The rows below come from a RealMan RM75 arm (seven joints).
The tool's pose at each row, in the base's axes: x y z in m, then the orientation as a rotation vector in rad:
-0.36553, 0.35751, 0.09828, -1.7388, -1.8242, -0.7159
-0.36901, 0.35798, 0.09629, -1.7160, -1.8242, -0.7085
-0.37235, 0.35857, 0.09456, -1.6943, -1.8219, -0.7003
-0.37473, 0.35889, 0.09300, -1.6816, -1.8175, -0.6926
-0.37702, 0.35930, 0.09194, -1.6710, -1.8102, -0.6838
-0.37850, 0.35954, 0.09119, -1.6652, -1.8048, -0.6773
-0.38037, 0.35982, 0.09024, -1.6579, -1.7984, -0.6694
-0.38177, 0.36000, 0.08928, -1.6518, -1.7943, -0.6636
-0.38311, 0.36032, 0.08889, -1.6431, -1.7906, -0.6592
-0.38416, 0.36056, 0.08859, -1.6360, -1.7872, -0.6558
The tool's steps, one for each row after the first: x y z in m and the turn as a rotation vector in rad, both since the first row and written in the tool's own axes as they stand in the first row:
-0.00087, -0.00351, 0.00180, 0.0172, 0.0106, -0.0062
-0.00148, -0.00686, 0.00349, 0.0348, 0.0216, -0.0104
-0.00221, -0.00927, 0.00487, 0.0475, 0.0288, -0.0103
-0.00253, -0.01156, 0.00594, 0.0603, 0.0362, -0.0073
-0.00281, -0.01305, 0.00666, 0.0687, 0.0405, -0.0044
-0.00317, -0.01493, 0.00756, 0.0790, 0.0457, -0.0010
-0.00364, -0.01635, 0.00839, 0.0869, 0.0496, 0.0008
-0.00361, -0.01768, 0.00891, 0.0952, 0.0552, 0.0011
-0.00360, -0.01873, 0.00930, 0.1019, 0.0601, 0.0014

